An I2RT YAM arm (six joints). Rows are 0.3 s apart.
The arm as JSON. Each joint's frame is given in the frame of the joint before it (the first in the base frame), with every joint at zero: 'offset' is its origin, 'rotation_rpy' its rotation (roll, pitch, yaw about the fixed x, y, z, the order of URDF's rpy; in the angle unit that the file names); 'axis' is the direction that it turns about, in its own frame. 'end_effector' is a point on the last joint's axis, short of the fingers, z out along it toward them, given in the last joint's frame.
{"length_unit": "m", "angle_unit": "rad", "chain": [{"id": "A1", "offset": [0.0, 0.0, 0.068], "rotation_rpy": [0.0, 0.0, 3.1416], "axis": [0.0, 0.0, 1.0]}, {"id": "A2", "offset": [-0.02, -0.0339, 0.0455], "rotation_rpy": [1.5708, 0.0, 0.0], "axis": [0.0, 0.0, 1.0]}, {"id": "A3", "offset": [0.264, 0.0, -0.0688], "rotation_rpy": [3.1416, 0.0, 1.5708], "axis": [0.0, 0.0, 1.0]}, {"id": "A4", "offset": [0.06, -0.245, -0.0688], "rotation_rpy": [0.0, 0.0, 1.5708], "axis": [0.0, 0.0, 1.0]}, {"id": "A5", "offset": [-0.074, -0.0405, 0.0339], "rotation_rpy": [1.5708, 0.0, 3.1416], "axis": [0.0, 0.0, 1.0]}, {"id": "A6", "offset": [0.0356, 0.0, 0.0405], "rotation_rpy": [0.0, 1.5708, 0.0], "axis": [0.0, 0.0, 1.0]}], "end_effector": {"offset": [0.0, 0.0, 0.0], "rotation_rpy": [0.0, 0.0, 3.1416]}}
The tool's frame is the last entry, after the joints.
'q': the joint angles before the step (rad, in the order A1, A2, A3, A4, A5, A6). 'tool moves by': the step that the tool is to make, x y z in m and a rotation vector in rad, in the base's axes. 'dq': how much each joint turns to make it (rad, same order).
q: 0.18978 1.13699 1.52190 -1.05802 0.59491 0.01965
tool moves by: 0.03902 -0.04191 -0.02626 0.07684 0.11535 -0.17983
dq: -0.22201 0.12550 -0.00152 -0.00345 -0.08850 0.04120
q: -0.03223 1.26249 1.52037 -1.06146 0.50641 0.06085
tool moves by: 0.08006 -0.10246 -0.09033 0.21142 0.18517 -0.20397
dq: -0.32196 0.35858 0.00000 0.13046 -0.20638 0.01336
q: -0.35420 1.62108 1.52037 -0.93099 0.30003 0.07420
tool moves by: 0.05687 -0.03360 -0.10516 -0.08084 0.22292 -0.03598
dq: -0.01716 0.32425 0.00036 0.16404 0.14688 -0.05531
